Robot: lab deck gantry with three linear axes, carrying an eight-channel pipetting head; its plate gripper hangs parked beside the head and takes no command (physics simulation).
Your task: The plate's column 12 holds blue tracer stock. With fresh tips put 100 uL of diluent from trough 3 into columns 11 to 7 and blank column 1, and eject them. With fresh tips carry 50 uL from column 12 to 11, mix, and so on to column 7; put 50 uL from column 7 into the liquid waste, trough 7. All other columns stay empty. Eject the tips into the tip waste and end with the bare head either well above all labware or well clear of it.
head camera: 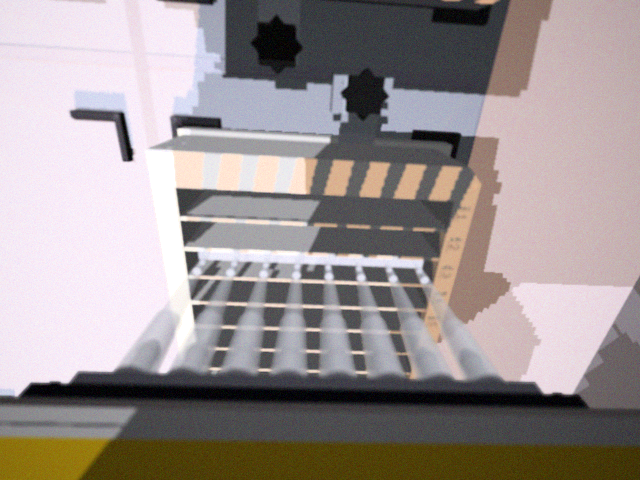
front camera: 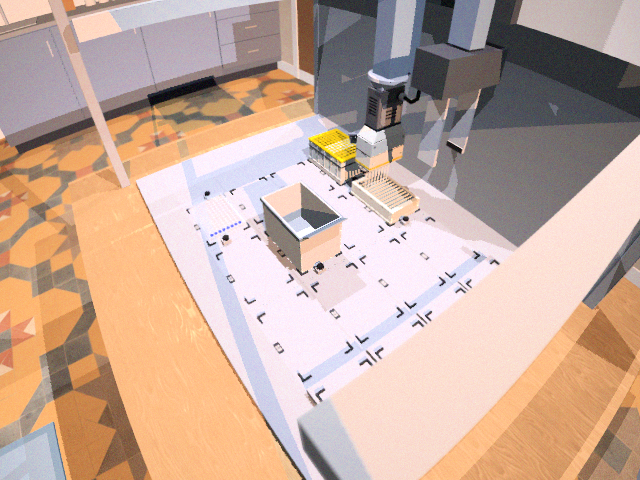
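The pipetting head point(front camera: 379, 147) carries a row of eight pale, translucent tips point(front camera: 377, 178) point(head camera: 294, 330) over the cream trough rack point(front camera: 405, 214) point(head camera: 168, 206). In the head view the tip ends show as small pale drops in line with the third trough, beside a bright white strip of liquid point(head camera: 310, 258). Their exact height is hard to tell. The clear plate point(front camera: 219, 210) has one blue column point(front camera: 225, 228) at its near edge; its other wells look pale. The yellow tip rack point(front camera: 330, 142) is partly hidden by the head. The parked plate gripper point(front camera: 443, 155) hangs with its fingers apart and empty.
A tall open box point(front camera: 320, 250), the tip waste by its look, stands between plate and trough rack. Black corner brackets and small black knobs point(front camera: 318, 266) point(head camera: 365, 94) dot the deck. A thick pale beam point(front camera: 465, 320) crosses the near right side.
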